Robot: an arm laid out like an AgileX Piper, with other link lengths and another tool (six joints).
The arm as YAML. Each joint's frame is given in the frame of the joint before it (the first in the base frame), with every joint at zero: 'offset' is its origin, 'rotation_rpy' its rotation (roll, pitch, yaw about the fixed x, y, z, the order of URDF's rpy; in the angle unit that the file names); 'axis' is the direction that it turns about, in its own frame. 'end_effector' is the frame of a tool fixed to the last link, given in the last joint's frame.
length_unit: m
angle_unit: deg
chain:
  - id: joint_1
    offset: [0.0, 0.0, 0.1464]
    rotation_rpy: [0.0, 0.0, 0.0]
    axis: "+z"
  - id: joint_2
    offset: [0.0, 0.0, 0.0]
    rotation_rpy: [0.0, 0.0, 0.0]
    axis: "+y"
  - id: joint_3
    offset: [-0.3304, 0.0, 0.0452]
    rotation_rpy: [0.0, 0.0, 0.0]
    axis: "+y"
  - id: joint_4
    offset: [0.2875, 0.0, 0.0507]
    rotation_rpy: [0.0, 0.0, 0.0]
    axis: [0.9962, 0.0, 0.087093]
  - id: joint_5
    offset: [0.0, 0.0, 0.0]
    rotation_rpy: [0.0, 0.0, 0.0]
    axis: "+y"
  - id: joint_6
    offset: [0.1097, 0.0, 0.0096]
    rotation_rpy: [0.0, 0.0, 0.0]
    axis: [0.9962, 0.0, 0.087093]
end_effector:
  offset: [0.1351, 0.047, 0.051]
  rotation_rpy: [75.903, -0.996, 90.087]
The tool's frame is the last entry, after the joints.
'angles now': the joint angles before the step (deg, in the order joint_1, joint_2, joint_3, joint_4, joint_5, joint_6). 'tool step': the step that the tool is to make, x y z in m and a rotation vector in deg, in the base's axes. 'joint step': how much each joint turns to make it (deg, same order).
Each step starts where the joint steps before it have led.
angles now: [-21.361 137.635 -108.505 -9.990 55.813 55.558]
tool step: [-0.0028 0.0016 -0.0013 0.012 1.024 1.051]
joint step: [0.004 -0.005 -0.033 -0.110 0.840 -1.165]
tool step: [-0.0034 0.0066 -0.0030 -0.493 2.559 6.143]
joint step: [0.000 -0.007 0.010 -0.341 1.268 -6.360]
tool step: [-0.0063 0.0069 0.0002 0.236 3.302 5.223]
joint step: [-0.006 0.131 -1.240 0.001 3.405 -5.914]
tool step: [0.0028 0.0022 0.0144 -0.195 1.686 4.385]
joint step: [0.005 0.333 -3.981 0.002 4.374 -5.214]
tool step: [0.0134 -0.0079 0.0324 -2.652 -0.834 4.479]
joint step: [-0.007 0.078 -5.939 -1.504 3.322 -4.789]
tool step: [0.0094 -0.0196 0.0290 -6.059 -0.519 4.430]
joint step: [0.006 -0.018 -4.178 -4.890 0.643 -3.772]
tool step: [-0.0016 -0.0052 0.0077 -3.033 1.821 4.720]
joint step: [0.001 -0.322 -0.586 -2.552 0.142 -4.678]
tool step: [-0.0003 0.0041 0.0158 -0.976 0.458 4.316]
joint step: [-0.001 -1.532 -0.004 -0.013 0.142 -4.723]
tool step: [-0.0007 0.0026 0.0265 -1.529 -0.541 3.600]
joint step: [0.004 -2.422 0.002 -0.223 0.125 -3.951]
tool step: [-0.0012 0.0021 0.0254 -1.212 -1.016 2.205]
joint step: [-0.006 -2.285 -0.024 -0.036 0.140 -2.496]
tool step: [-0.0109 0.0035 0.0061 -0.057 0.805 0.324]
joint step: [-0.004 -2.301 2.810 -0.227 0.101 -0.393]
